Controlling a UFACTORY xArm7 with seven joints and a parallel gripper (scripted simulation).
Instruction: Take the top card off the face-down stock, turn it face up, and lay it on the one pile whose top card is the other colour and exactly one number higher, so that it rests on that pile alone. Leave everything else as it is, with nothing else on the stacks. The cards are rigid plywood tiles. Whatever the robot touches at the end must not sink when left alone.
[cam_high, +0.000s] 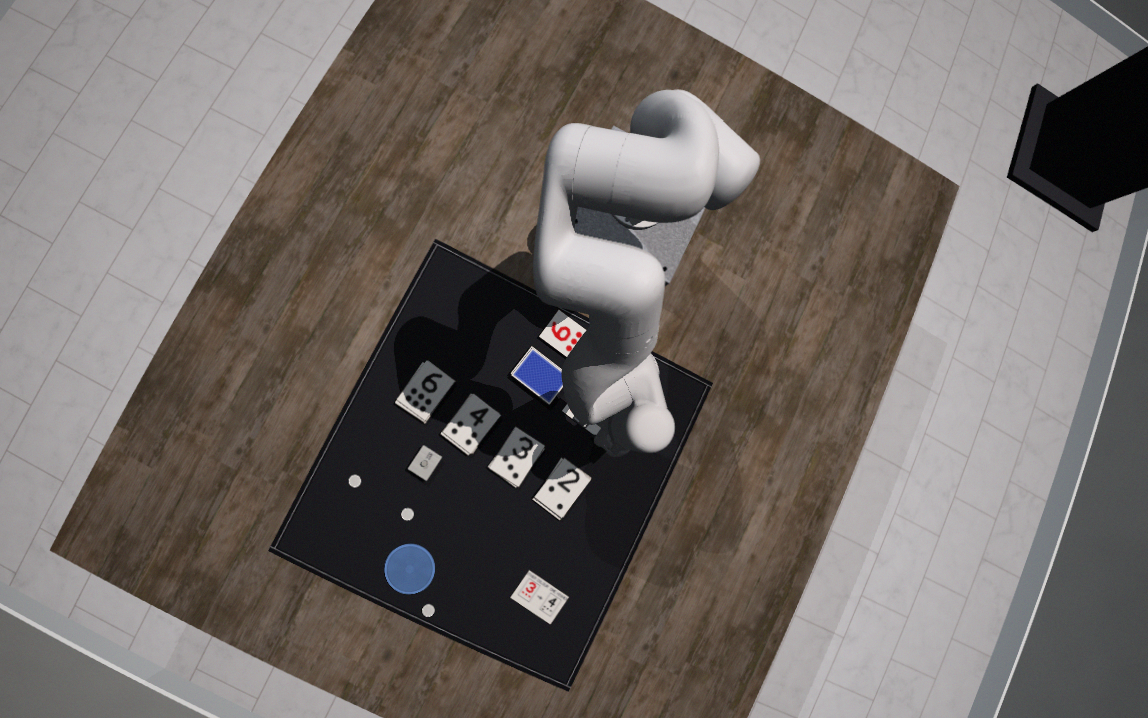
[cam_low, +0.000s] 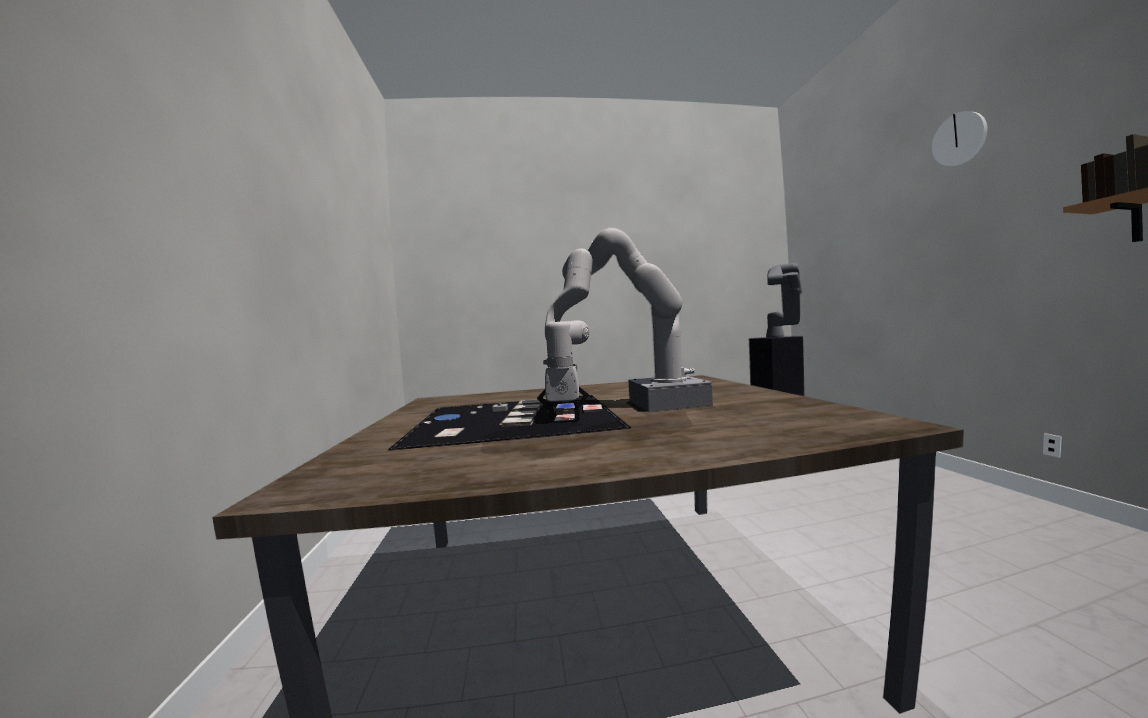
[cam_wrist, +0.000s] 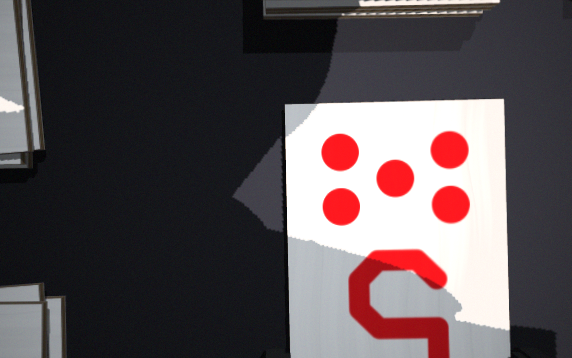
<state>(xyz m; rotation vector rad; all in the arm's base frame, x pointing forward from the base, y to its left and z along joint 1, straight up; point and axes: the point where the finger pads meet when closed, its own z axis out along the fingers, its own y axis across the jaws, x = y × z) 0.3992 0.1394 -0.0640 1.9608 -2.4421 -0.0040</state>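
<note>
My hand is 140 mm short of the black 2 card, 30 mm to the left of it and 10 mm above it. Also, from my hand: black 4 card (100 mm ahead, 230 mm to the right); then black 3 card (120 mm ahead, 130 mm to the right, 10 mm below); then black mat (150 mm ahead, 150 mm to the right, 30 mm below).
</note>
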